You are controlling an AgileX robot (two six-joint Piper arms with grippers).
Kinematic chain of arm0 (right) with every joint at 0, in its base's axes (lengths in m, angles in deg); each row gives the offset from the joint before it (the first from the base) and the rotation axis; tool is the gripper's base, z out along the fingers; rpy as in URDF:
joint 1: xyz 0 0 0.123 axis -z
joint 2: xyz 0 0 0 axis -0.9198 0.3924 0
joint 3: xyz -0.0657 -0.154 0.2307 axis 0.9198 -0.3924 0
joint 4: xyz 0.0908 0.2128 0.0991 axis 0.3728 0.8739 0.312
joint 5: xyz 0 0 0 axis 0.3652 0.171 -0.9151
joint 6: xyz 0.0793 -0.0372 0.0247 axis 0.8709 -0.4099 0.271
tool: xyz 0 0 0 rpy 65.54 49.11 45.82
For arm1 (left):
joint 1: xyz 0 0 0.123 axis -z
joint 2: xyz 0 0 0 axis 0.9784 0.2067 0
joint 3: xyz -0.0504 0.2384 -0.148 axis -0.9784 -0.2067 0
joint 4: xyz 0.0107 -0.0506 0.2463 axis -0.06 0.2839 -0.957
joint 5: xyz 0 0 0 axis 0.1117 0.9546 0.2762
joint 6: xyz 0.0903 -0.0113 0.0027 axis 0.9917 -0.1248 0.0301
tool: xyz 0 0 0 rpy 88.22 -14.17 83.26
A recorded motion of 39 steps. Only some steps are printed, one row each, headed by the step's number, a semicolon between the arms.
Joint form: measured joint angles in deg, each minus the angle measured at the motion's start. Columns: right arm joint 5, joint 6, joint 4, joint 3, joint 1, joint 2; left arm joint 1, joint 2, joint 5, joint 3, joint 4, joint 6.
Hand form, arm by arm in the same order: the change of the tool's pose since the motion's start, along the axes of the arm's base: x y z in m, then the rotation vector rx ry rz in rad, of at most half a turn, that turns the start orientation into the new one. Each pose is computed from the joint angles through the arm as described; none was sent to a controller.
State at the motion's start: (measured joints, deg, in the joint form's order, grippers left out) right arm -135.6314 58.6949 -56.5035 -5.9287 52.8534 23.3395; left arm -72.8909 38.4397 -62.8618 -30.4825 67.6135 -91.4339
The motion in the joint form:
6: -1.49 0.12 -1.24 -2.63 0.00 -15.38; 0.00 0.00 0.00 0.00 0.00 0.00
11: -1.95 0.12 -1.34 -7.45 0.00 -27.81; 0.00 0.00 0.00 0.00 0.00 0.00
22: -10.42 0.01 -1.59 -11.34 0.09 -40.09; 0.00 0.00 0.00 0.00 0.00 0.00
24: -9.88 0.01 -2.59 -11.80 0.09 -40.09; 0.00 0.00 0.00 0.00 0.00 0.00
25: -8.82 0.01 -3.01 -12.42 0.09 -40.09; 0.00 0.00 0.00 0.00 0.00 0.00
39: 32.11 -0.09 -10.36 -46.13 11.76 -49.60; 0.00 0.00 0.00 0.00 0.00 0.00
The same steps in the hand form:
6: -0.0561 -0.0150 0.0396 0.0287 -0.1961 0.0079; 0.0000 0.0000 0.0000 0.0000 0.0000 0.0000
11: -0.1041 -0.0270 0.0457 0.0569 -0.3181 0.0089; 0.0000 0.0000 0.0000 0.0000 0.0000 0.0000
22: -0.1570 -0.0384 0.0363 0.0495 -0.3255 0.0503; 0.0000 0.0000 0.0000 0.0000 0.0000 0.0000
24: -0.1557 -0.0396 0.0342 0.0331 -0.3301 0.0453; 0.0000 0.0000 0.0000 0.0000 0.0000 0.0000
25: -0.1540 -0.0400 0.0320 0.0281 -0.3383 0.0394; 0.0000 0.0000 0.0000 0.0000 0.0000 0.0000
39: -0.1403 -0.0706 -0.0918 -0.1076 -0.6316 -0.2908; 0.0000 0.0000 0.0000 0.0000 0.0000 0.0000

